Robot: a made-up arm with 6 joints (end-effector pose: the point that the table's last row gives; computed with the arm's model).
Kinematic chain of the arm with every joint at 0, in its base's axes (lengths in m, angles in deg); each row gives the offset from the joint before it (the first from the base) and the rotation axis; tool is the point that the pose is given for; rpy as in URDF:
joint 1: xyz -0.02 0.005 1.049 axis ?
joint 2: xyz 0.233 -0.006 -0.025 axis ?
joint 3: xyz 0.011 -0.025 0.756 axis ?
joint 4: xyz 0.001 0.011 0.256 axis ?
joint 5: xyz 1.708 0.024 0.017 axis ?
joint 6: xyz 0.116 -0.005 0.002 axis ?
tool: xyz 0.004 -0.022 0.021 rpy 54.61 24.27 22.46
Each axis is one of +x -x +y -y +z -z.
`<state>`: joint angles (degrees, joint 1 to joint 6).
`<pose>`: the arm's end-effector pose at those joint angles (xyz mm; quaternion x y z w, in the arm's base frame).
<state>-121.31 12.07 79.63 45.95 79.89 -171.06</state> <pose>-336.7 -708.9 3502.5 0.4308 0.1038 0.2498 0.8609</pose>
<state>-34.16 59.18 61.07 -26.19 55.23 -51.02</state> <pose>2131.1 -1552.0 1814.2 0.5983 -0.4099 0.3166 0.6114</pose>
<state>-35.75 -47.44 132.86 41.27 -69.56 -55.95</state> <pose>-1747.3 1135.1 1344.1 0.2297 -0.7024 0.4253 0.5225</pose>
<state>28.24 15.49 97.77 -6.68 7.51 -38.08</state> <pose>350.6 163.7 3599.6 0.4461 -0.2048 0.7480 0.4467</pose>
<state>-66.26 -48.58 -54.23 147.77 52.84 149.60</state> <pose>566.8 -1335.9 1493.3 0.9406 0.0782 -0.2027 0.2611</pose>
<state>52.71 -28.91 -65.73 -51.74 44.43 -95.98</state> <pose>964.7 1155.0 853.7 -0.9504 -0.1943 -0.2291 0.0810</pose>
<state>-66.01 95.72 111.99 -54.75 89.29 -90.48</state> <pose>896.4 -2380.6 1742.7 0.1249 -0.6707 0.6097 0.4034</pose>
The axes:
joint 1: +z
joint 2: +y
joint 3: -y
joint 4: -x
joint 5: -y
joint 6: -x

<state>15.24 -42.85 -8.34 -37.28 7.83 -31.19</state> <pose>1028.4 234.8 2853.7 0.7088 0.0581 0.5348 0.4564</pose>
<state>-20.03 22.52 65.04 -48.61 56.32 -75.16</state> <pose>1476.4 -653.9 3164.0 0.4716 -0.4295 0.7496 0.1766</pose>
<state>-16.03 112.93 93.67 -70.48 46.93 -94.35</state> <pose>2569.9 -848.2 393.2 -0.8001 0.4797 -0.3561 0.0537</pose>
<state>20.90 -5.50 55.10 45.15 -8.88 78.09</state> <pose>769.0 331.0 3496.0 -0.3547 -0.2130 -0.3239 0.8508</pose>
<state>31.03 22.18 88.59 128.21 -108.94 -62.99</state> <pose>795.6 393.2 3372.1 0.6387 -0.3919 -0.4020 0.5262</pose>
